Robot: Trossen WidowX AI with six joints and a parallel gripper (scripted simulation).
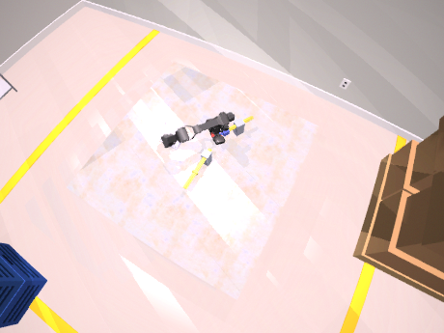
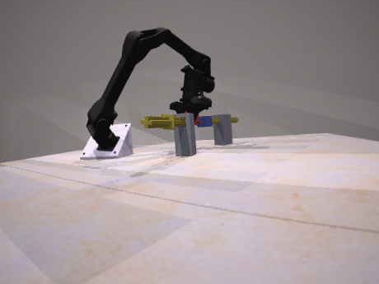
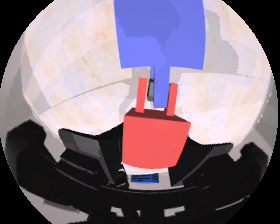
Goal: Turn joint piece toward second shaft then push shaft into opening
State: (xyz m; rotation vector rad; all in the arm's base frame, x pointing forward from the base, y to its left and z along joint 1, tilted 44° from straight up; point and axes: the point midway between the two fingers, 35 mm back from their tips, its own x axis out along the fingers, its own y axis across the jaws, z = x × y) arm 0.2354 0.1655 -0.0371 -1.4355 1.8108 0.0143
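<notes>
The red joint piece is 3 cm above my gripper tip, 2 cm to the left of it and 1 cm ahead of it.
</notes>
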